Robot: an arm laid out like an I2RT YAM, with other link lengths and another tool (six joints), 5 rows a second.
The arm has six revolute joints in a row. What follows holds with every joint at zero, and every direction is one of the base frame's. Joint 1 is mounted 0.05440 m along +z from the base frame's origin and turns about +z. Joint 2 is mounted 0.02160 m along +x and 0.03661 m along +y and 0.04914 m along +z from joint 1 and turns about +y. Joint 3 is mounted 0.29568 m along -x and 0.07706 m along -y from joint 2 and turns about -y. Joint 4 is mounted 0.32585 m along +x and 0.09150 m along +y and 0.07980 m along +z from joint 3 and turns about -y. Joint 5 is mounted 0.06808 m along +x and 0.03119 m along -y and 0.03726 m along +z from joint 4 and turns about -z. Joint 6 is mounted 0.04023 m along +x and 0.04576 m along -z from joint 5 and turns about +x. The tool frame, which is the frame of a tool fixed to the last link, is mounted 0.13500 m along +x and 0.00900 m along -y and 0.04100 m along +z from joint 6; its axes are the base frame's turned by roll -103.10, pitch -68.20 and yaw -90.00 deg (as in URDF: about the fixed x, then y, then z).
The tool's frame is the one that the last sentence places.
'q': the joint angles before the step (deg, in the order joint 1, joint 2, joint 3, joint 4, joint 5, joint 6). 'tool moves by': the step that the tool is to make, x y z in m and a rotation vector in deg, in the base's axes. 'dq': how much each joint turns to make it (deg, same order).
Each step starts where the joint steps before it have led.
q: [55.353, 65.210, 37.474, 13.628, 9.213, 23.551]
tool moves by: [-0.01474, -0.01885, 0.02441, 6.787, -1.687, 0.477]
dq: [-0.001, -6.623, -3.825, 3.388, -0.941, 2.360]
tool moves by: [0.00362, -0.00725, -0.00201, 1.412, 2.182, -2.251]
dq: [0.000, -0.481, -0.023, -1.005, 1.858, 2.930]
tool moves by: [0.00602, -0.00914, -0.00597, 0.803, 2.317, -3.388]
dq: [0.000, 0.001, 0.001, -1.246, 2.973, 2.928]
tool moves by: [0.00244, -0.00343, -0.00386, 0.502, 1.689, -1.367]
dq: [0.002, 0.109, 0.219, -1.115, 1.050, 1.946]
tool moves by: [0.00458, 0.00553, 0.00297, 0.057, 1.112, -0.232]
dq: [-0.001, 1.661, 2.076, -1.246, 0.043, 1.004]
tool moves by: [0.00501, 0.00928, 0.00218, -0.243, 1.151, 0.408]
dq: [-0.022, 2.272, 2.470, -1.225, -0.590, 0.722]
